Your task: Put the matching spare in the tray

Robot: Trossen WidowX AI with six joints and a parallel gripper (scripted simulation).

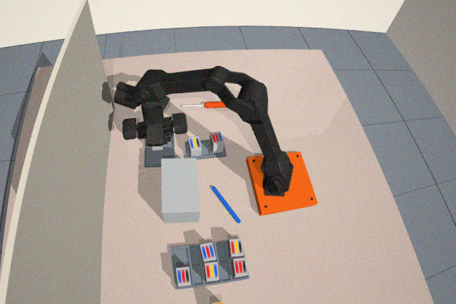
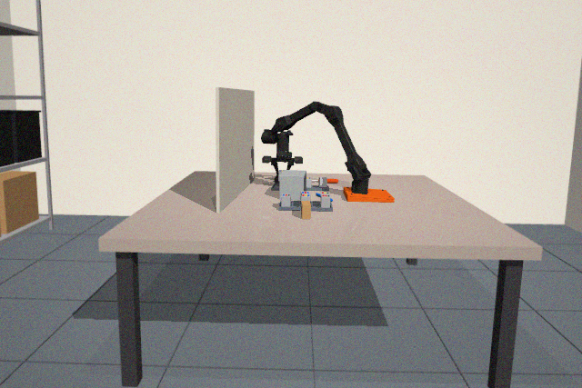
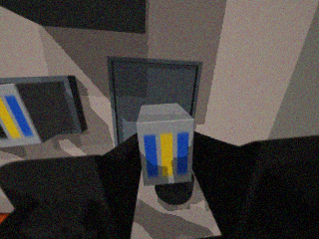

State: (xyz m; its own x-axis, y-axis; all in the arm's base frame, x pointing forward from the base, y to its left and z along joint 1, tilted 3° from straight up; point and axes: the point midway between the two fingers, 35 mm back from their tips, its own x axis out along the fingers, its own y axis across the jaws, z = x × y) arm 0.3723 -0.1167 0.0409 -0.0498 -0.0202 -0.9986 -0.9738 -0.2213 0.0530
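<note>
The dark grey tray is 10 mm behind my gripper tip and 40 mm below it. From my gripper tip the other things lie so: small grey spare: 20 mm above; black puck: 30 mm ahead, 80 mm to the right, 20 mm below; rack: 150 mm behind, 10 mm to the right, 40 mm below.
</note>
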